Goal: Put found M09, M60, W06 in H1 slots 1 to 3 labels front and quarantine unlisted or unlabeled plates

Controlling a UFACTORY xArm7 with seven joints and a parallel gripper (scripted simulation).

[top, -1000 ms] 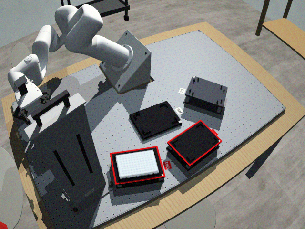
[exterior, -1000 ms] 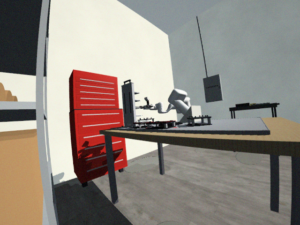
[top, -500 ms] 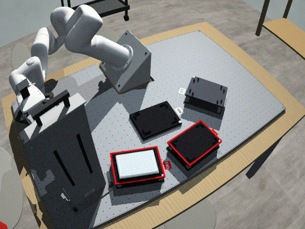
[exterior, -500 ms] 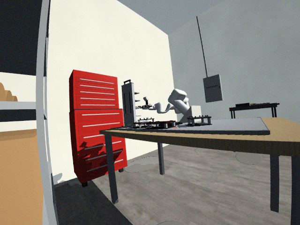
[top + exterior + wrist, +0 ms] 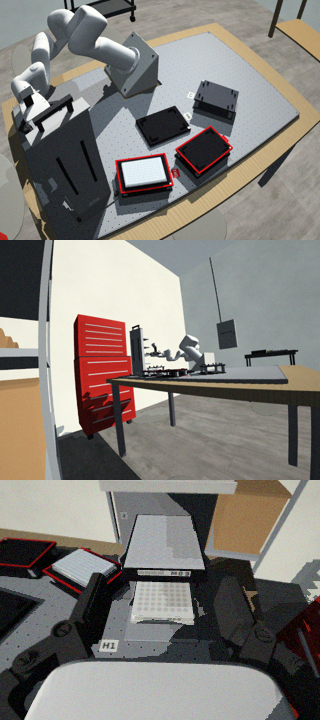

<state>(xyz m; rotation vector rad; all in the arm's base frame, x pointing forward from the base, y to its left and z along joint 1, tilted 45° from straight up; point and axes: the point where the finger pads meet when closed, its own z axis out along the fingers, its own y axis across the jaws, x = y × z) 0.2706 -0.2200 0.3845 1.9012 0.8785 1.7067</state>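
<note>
Now: hand 100 mm short of the dark-framed plate, 20 mm to the right of it and 20 mm above it. The rest, counted from my hand: handle (250 mm above, 180 mm ahead, 30 mm to the left); then plate hotel H1 (180 mm ahead, 30 mm to the left, 10 mm above); then white well plate (220 mm to the left, 190 mm ahead, 150 mm below).
</note>
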